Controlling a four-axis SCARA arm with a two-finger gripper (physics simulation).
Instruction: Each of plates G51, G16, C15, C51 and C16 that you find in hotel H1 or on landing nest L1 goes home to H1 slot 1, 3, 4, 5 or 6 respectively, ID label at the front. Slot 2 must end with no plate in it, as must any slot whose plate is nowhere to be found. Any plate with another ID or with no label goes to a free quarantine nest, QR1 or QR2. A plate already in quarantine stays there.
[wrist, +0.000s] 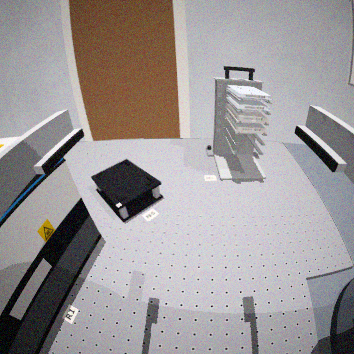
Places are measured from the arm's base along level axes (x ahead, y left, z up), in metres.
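Pixels of known places: gripper, between the fingertips: (188, 111).
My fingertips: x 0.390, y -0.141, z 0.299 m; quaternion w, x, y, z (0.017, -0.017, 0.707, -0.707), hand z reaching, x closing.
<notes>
For each thing: its top centre in the pictures, then the offset to it from my fingertips. "pt": a spot on its surface instead.
- top plate, centre of its top: (246, 89) 0.136 m back, 0.380 m right, 0.046 m down
- lowest plate, centre of its top: (244, 119) 0.136 m back, 0.380 m right, 0.131 m down
- black raised nest, centre of its top: (121, 176) 0.180 m ahead, 0.239 m right, 0.230 m down
- N6 tag, centre of its top: (150, 214) 0.100 m ahead, 0.170 m right, 0.286 m down
- device with a yellow warning sign, a spot on its surface: (47, 230) pt 0.210 m ahead, 0.004 m right, 0.156 m down
- R1 tag, centre of its top: (69, 313) 0.200 m ahead, 0.090 m left, 0.286 m down
Hotel H1 (219, 117) stands at the back, right of the middle, seen at an angle. Several pale plates lie stacked in its upper slots, among them the top plate (247, 91) and the lowest plate (249, 128). Their ID labels face right and forward and are too small to read. Below them, bare slot rails show and no plate can be made out. My gripper (188, 111) is open, with a finger at the left and right edges of the view and nothing between them. It is well in front of the hotel. Landing nest L1, QR1 and QR2 cannot be identified in this view.
A black raised nest (126, 179) with an N6 tag (150, 215) stands left of the middle. A device with a yellow warning sign (47, 230) fills the lower left, beside an R1 tag (71, 314). A dark rounded object (345, 320) is at the lower right.
</notes>
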